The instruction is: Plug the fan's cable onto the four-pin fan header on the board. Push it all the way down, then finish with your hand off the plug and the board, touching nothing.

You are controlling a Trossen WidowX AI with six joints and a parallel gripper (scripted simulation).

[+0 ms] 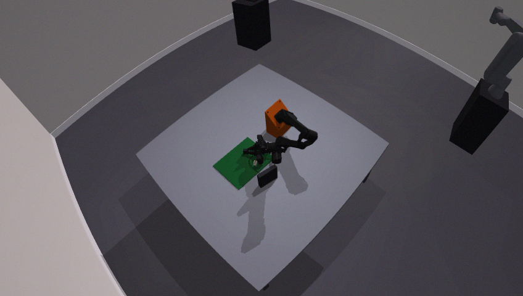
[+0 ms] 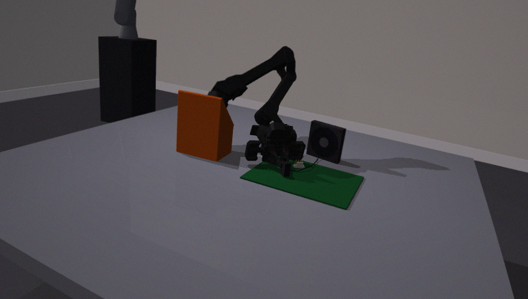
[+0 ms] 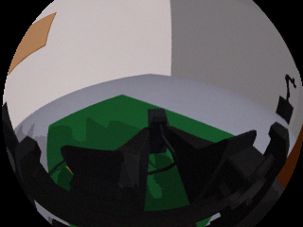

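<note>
Now: gripper tip 10 mm to the left of the dark plug and 10 mm above it. The rest, counted from my gripper tip: green board 60 mm ahead, 50 mm below, 20 mm to the left; then black fan 220 mm to the left, 70 mm ahead, 30 mm above.
</note>
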